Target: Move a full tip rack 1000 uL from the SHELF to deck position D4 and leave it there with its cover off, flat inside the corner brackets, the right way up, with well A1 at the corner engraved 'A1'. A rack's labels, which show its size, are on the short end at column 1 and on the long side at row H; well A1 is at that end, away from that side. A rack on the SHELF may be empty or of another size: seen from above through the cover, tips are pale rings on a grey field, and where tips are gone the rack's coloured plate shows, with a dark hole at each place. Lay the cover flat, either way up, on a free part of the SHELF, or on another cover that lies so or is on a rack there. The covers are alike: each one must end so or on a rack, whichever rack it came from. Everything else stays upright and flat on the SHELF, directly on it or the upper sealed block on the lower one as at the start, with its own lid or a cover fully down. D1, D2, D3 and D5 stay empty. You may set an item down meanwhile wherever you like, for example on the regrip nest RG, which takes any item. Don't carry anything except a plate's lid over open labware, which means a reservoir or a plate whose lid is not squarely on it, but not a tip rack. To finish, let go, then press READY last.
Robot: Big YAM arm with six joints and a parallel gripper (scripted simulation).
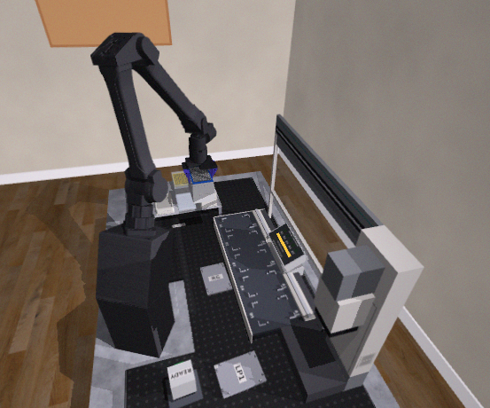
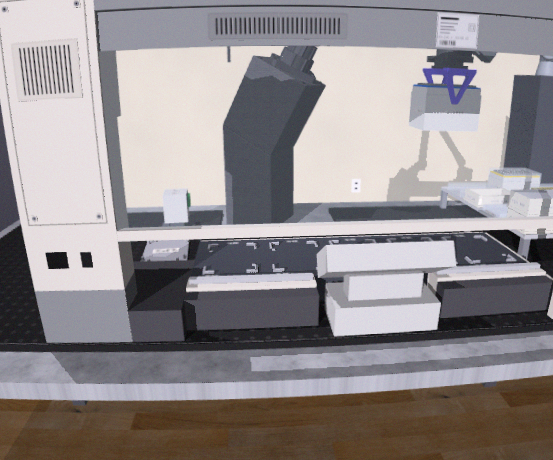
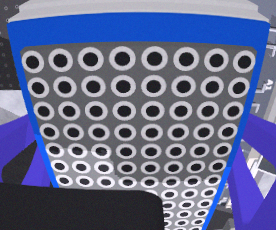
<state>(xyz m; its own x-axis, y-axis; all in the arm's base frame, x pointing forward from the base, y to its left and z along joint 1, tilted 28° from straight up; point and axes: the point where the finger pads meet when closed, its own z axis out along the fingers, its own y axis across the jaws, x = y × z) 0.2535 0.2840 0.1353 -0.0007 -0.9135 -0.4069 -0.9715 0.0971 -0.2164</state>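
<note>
Right now the regrip nest RG is 230 mm to the right of my hand and 340 mm below it. From my hand the other things lie so: stacked block 60 mm ahead, 240 mm to the left, 220 mm below; shelf label 100 mm behind, 140 mm to the left, 350 mm below; tip rack 10 mm ahead, 10 mm to the right.
</note>
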